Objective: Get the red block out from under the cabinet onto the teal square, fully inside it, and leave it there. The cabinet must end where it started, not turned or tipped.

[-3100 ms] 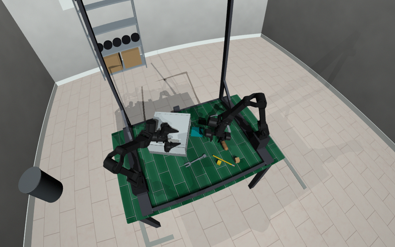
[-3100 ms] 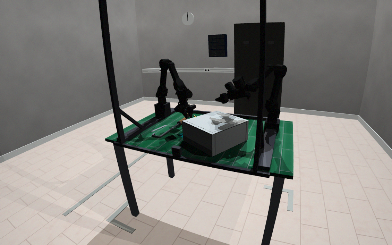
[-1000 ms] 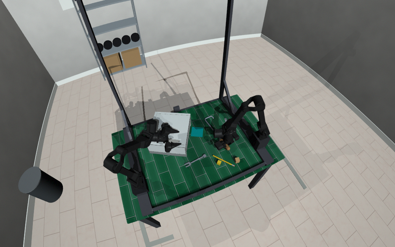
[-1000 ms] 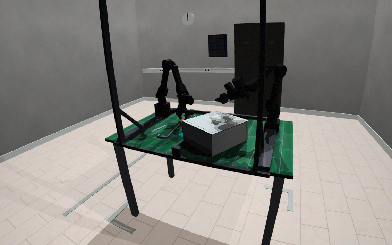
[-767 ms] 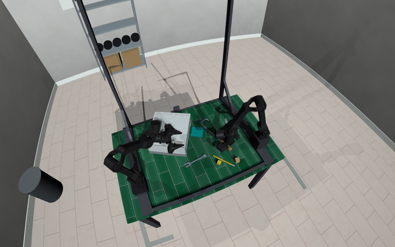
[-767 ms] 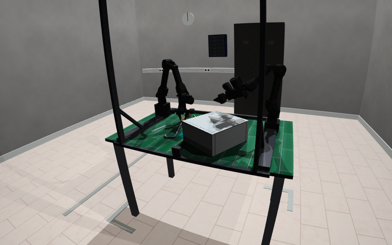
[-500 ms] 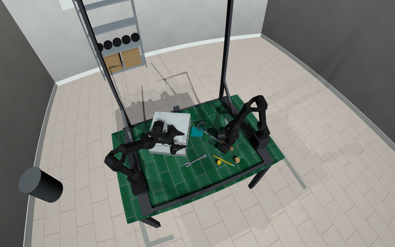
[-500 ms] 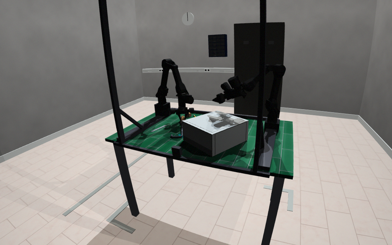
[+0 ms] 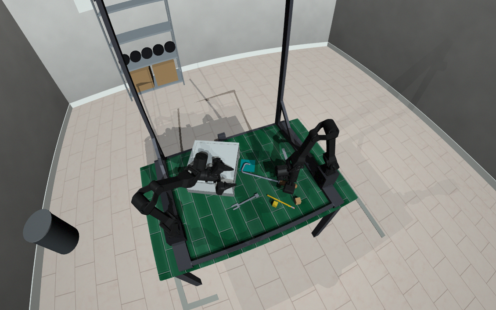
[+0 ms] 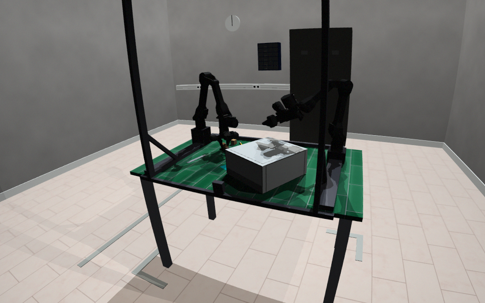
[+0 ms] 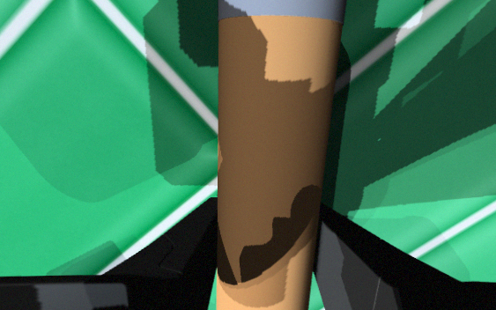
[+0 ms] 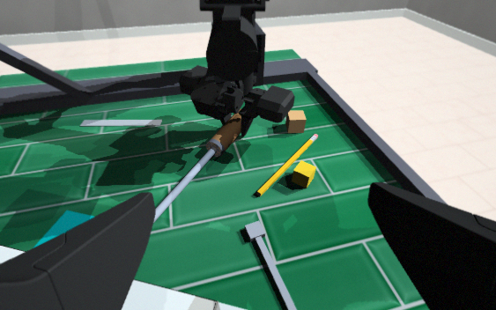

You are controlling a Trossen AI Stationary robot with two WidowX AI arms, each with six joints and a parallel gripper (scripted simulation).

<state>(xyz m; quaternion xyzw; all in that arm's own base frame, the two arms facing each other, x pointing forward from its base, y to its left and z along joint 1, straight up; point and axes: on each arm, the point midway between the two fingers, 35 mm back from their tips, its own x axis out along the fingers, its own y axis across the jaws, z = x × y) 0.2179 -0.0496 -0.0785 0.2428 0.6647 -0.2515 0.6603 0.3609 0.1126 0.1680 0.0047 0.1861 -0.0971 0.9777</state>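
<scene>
Right now the teal square is 240 mm behind my left hand, 170 mm to the right of it and 40 mm below it. The rest, counted from my left hand: hook tool: 120 mm behind, 80 mm to the right, 20 mm below; then brown cube: 110 mm ahead, 10 mm to the right, 20 mm below; then pencil: 70 mm ahead, 100 mm to the right, 30 mm below.
</scene>
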